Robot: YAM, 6 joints.
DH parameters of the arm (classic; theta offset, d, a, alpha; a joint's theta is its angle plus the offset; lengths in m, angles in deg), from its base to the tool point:
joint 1: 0 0.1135 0.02 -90
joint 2: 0 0 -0.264 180
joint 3: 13.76 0 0.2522 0
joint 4: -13.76 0 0.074 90
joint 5: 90 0 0 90
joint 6: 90 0.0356 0 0
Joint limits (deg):
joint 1: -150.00..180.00
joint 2: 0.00..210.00
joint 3: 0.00..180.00
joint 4: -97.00..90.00
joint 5: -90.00..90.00
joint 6: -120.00..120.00
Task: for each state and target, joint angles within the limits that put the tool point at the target. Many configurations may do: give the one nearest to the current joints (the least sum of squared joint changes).
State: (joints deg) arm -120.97 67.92 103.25 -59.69 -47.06 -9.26
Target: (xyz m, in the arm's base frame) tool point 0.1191 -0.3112 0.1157
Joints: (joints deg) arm -73.50 117.59 71.23 -56.85 -46.50 -9.26
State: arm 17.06 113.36 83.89 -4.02 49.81 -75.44
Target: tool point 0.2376 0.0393 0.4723
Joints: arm 16.31 67.37 79.91 -10.51 54.56 -75.44
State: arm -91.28 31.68 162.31 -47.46 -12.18 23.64
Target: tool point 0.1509 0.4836 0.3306
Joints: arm -106.37 13.60 168.68 -53.12 -13.80 23.64
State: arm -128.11 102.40 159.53 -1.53 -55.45 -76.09
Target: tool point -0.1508 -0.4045 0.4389
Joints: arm -114.57 109.51 118.20 -21.16 -60.62 -76.09
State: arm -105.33 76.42 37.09 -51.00 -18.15 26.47
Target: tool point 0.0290 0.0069 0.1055
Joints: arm -111.86 78.70 0.00 -78.70 -43.15 26.47
